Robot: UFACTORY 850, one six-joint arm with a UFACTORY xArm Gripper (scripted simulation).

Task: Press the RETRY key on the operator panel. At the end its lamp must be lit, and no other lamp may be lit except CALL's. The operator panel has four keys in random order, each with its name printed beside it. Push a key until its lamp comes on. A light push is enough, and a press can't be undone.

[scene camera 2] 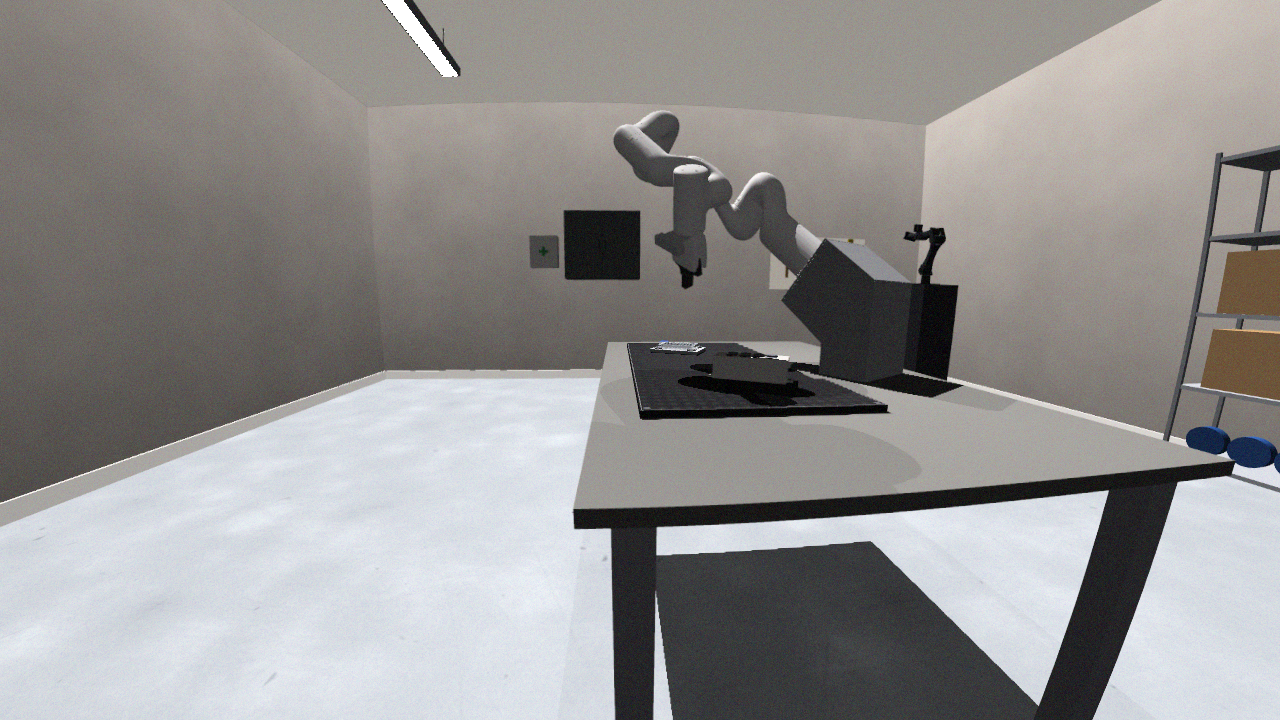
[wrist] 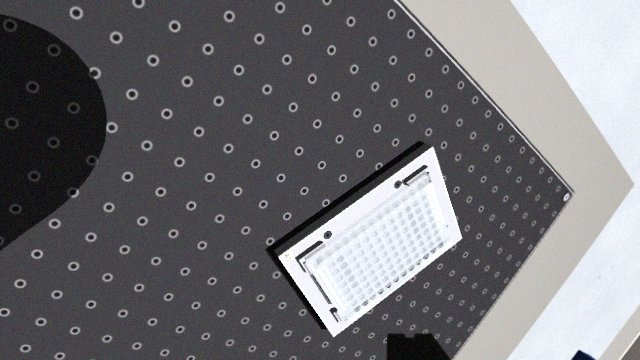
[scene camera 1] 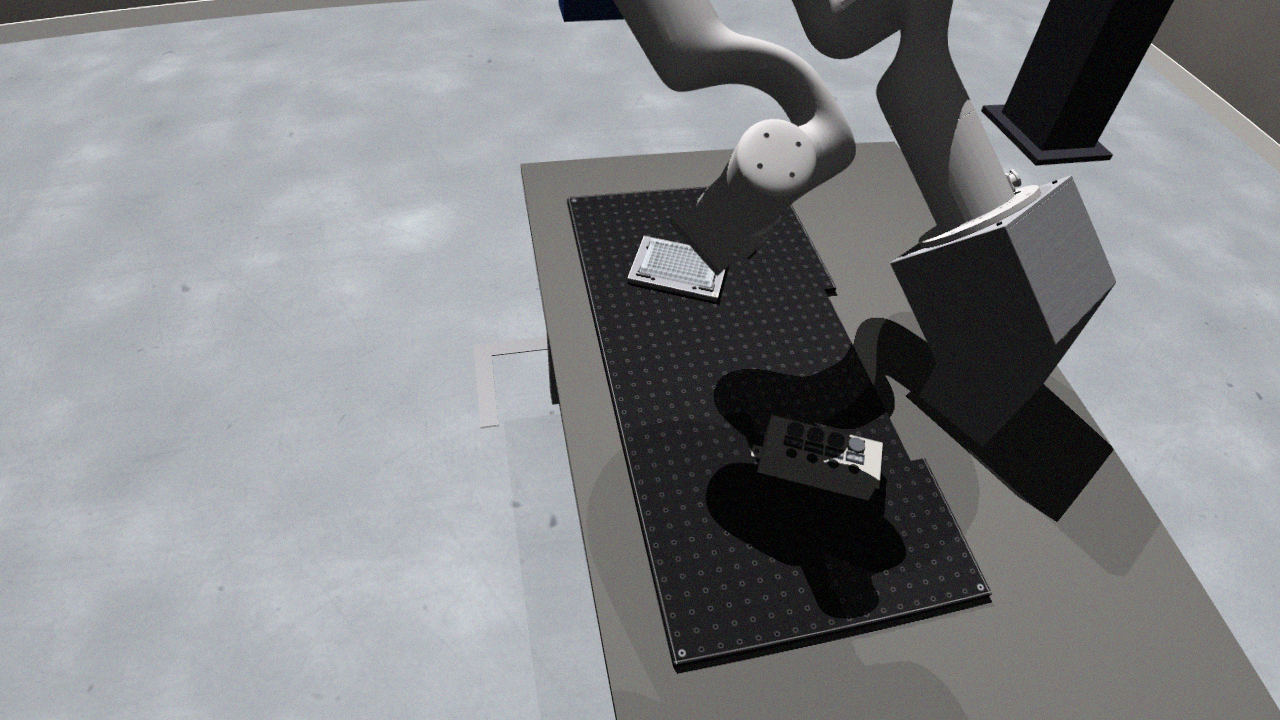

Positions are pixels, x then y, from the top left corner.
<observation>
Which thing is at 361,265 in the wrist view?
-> A white well plate.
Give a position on a white well plate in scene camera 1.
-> At 666,260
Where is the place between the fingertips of my gripper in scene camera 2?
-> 687,286
</observation>
